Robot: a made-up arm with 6 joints.
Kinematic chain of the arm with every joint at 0, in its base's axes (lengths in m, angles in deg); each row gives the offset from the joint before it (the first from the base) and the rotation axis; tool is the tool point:
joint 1: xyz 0 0 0.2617 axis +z
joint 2: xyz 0 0 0 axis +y
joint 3: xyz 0 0 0.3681 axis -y
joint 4: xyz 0 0 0 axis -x
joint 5: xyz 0.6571 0 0 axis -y
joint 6: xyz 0 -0.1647 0 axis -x
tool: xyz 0 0 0
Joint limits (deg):
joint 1: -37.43..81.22
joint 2: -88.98..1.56
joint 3: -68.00..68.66
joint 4: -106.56..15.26
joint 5: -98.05..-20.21
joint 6: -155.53..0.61
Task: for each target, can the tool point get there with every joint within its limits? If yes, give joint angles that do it. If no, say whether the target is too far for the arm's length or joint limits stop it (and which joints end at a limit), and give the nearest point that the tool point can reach.
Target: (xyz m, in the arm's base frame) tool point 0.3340 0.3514 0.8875
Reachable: yes | joints 65.67 -21.72 7.38 -14.37 -47.34 -48.09
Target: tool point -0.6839 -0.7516 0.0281
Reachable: no: joint limits stop it (at a limit: joint 2, joint 3, joint 4) | nearest point -0.6763 -0.7432 0.4781 | short by 0.450 m
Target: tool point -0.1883 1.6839 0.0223
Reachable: no: too far | nearest point 0.0518 0.6427 0.3931 | short by 1.131 m
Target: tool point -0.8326 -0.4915 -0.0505
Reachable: no: joint limits stop it (at a limit: joint 2, joint 3, joint 4) | nearest point -0.8653 -0.5108 0.4781 | short by 0.530 m
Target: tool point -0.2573 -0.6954 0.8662
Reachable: yes | joints 56.86 -81.57 41.33 0.78 -71.67 -95.51
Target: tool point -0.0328 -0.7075 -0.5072
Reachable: no: joint limits stop it (at a limit: joint 1, joint 2, joint 3) | nearest point 0.0843 -0.2717 0.0112 | short by 0.687 m
